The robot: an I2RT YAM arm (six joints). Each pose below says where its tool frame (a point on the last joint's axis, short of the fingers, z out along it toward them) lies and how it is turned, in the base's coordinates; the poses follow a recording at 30 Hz.
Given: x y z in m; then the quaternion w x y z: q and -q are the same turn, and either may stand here.
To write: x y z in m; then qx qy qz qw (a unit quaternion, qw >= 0). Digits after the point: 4 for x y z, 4 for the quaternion.
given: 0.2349 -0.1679 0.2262 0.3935 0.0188 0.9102 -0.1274
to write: 0.2349 -0.1679 0.2262 0.0188 0.9102 -0.1274 0.3935
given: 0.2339 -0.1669 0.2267 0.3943 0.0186 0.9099 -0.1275
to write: 0.2339 -0.1669 0.2267 0.0186 0.9099 -0.1275 0.3943
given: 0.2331 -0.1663 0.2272 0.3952 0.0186 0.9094 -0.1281
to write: 0.2331 -0.1663 0.2272 0.0186 0.9094 -0.1281 0.3952
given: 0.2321 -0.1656 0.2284 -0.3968 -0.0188 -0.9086 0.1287
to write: 0.2321 -0.1656 0.2284 0.0188 0.9086 -0.1287 0.3968
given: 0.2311 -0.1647 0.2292 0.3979 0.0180 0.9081 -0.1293
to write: 0.2311 -0.1647 0.2292 0.0180 0.9081 -0.1293 0.3979
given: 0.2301 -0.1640 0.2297 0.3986 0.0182 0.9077 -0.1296
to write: 0.2301 -0.1640 0.2297 0.0182 0.9077 -0.1296 0.3986
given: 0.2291 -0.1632 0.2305 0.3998 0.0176 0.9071 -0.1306
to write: 0.2291 -0.1632 0.2305 0.0176 0.9071 -0.1306 0.3998
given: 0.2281 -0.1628 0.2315 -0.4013 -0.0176 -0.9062 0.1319
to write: 0.2281 -0.1628 0.2315 0.0176 0.9062 -0.1319 0.4013
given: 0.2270 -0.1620 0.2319 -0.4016 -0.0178 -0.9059 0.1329
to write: 0.2270 -0.1620 0.2319 0.0178 0.9059 -0.1329 0.4016
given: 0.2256 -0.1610 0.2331 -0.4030 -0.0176 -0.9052 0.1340
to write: 0.2256 -0.1610 0.2331 0.0176 0.9052 -0.1340 0.4030
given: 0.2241 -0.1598 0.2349 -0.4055 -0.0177 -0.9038 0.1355
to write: 0.2241 -0.1598 0.2349 0.0177 0.9038 -0.1355 0.4055
